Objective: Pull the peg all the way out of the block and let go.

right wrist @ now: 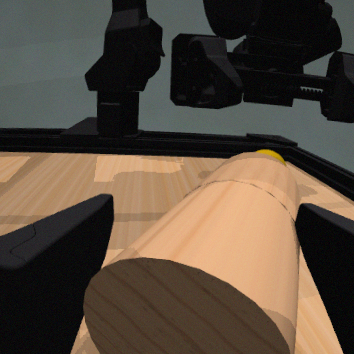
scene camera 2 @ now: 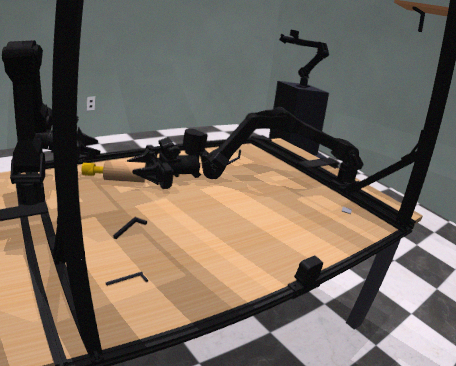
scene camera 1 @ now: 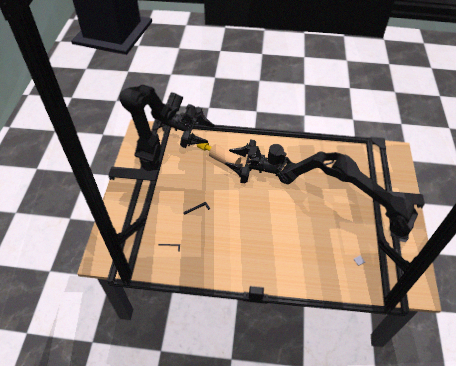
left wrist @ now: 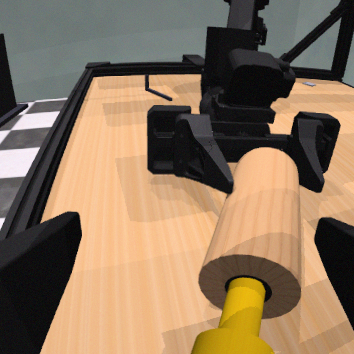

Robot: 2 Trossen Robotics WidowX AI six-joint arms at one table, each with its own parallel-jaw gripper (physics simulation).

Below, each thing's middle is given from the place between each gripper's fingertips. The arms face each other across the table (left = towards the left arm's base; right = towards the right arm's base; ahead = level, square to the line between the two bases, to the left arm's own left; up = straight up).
My left hand is 60 mm above the yellow peg [left wrist: 240, 318] and 20 mm past it. Round my left hand: wooden cylinder block [scene camera 2: 112, 170]: 80 mm to the right, 60 mm below, 50 mm behind.
The wooden cylinder block lies 1 cm ahead of my right hand, 1 cm to the left of it and 2 cm below it. The rest, counted from my right hand: yellow peg 4 cm ahead, 8 cm to the left, 2 cm below.
